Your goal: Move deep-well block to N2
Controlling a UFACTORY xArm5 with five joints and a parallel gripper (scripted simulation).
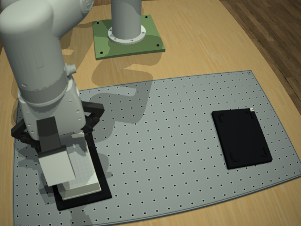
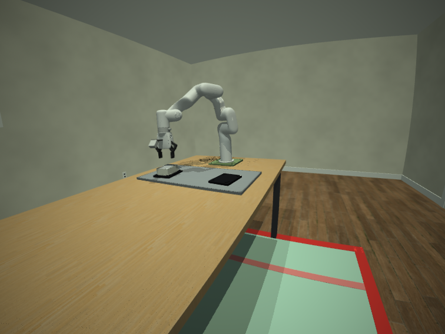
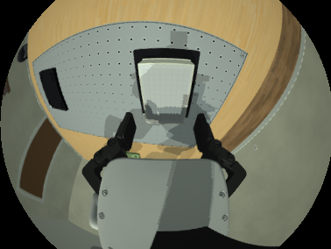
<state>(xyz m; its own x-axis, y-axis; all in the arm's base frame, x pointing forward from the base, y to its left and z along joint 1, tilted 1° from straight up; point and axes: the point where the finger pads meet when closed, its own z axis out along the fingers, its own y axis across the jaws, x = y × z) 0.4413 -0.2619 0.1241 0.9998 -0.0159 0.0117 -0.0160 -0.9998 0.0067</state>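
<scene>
My hand is 8 cm above the deep-well block.
</scene>
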